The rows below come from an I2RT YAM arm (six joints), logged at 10 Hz.
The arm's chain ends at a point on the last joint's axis. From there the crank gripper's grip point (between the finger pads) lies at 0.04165 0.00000 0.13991 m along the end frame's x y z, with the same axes.
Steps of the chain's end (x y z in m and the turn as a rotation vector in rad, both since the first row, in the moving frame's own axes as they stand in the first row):
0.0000, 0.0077, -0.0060, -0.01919, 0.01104, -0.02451
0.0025, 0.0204, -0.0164, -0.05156, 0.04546, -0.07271
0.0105, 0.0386, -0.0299, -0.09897, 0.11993, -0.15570
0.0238, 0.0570, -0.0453, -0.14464, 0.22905, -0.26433
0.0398, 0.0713, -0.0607, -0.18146, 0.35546, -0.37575
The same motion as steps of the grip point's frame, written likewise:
0.0016, 0.0093, -0.0065, -0.01919, 0.01104, -0.02451
0.0090, 0.0243, -0.0185, -0.05156, 0.04546, -0.07271
0.0274, 0.0444, -0.0362, -0.09897, 0.11993, -0.15570
0.0552, 0.0611, -0.0589, -0.14464, 0.22905, -0.26433
0.0863, 0.0701, -0.0843, -0.18146, 0.35546, -0.37575

